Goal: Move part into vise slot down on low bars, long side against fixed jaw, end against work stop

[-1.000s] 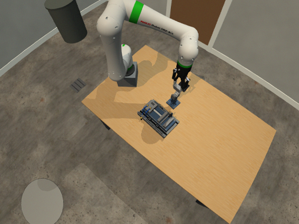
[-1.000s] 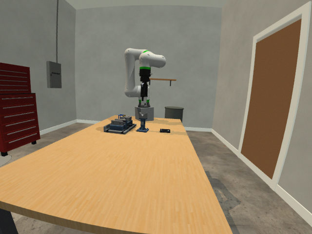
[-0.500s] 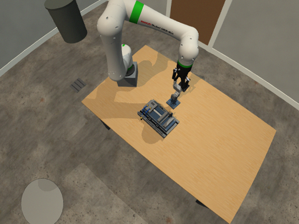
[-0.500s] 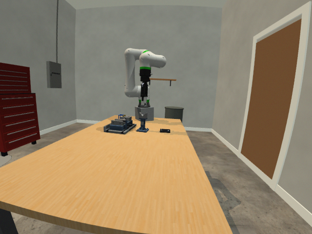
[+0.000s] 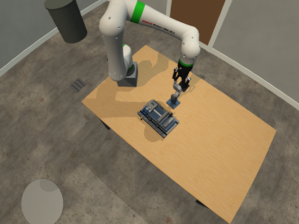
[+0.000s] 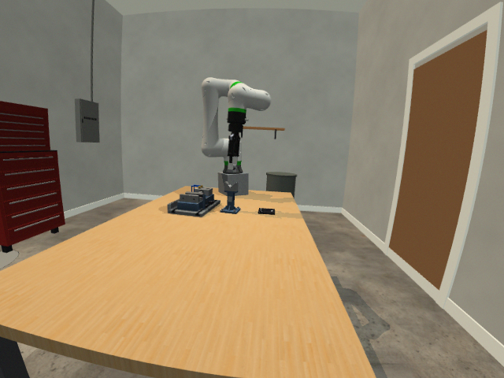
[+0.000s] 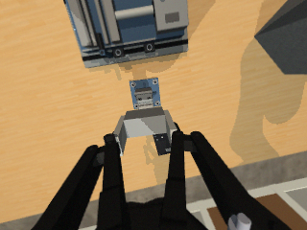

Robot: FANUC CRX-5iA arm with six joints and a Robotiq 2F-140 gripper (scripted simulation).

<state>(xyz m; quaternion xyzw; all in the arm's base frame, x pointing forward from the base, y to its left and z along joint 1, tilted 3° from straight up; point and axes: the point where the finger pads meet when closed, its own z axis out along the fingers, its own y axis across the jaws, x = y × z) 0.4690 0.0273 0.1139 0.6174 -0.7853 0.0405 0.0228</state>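
My gripper is now 3 cm above the part. Round my hand: white cylinder rod (19 cm to the right, 18 cm below, 5 cm behind); then work stop (17 cm below, 16 cm to the right, 5 cm ahead); then moving jaw (20 cm to the right, 18 cm below).
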